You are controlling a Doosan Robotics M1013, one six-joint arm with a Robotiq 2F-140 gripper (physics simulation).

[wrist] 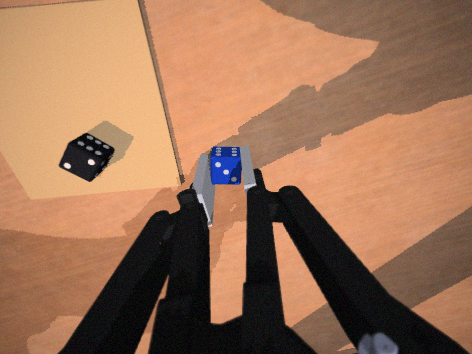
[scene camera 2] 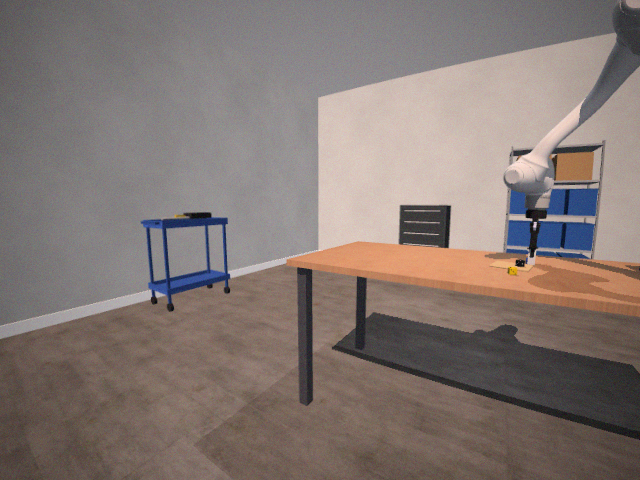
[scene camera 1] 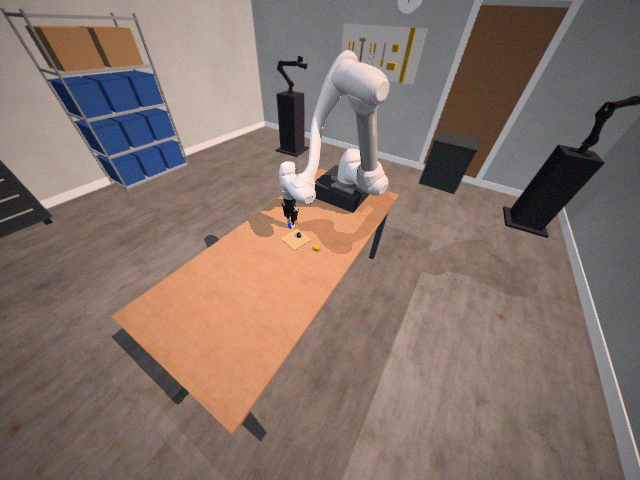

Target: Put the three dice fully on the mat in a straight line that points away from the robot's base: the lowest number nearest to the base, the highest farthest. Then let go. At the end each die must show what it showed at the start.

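Frame: origin at the arm's base, x ahead, y left, z up, level; metres.
Where they show: gripper, between the fingertips: (wrist: 227,163) (scene camera 2: 531,263) (scene camera 1: 291,226); arm's base, origin of its link: (scene camera 1: 346,185).
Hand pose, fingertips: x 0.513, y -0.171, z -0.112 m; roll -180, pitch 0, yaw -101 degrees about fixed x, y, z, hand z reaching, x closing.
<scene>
Each offset is from my fingertips to the centre of the thing. Level surfaces: height alone.
My gripper (scene camera 1: 291,224) (scene camera 2: 531,257) (wrist: 227,163) is shut on the blue die {0.004 m ahead, 0.001 m right, 0.012 m up} (wrist: 226,166), low over the table beside the mat. The die shows a six-pip and a three-pip face in the wrist view; any gap below it is hard to judge. The black die {0.057 m ahead, 0.096 m left, 0.016 m up} (scene camera 1: 298,235) (scene camera 2: 520,262) (wrist: 86,157) sits on the tan mat {0.086 m ahead, 0.092 m left, 0.001 m up} (scene camera 1: 295,244) (scene camera 2: 498,265) (wrist: 65,65), near one edge, showing six-pip and two-pip faces in the wrist view. The yellow die {0.104 m ahead, 0.249 m left, 0.012 m up} (scene camera 1: 316,248) (scene camera 2: 512,270) lies on the table off the mat's other side; its pips are too small to read.
The wooden table {0.001 m down} (scene camera 1: 222,304) (scene camera 2: 413,263) carries the black base block (scene camera 1: 336,195) at its far end. The white arm (scene camera 1: 323,108) (scene camera 2: 563,129) reaches over from there. A shelf unit, pedestals and a blue cart (scene camera 2: 196,222) stand away from the table.
</scene>
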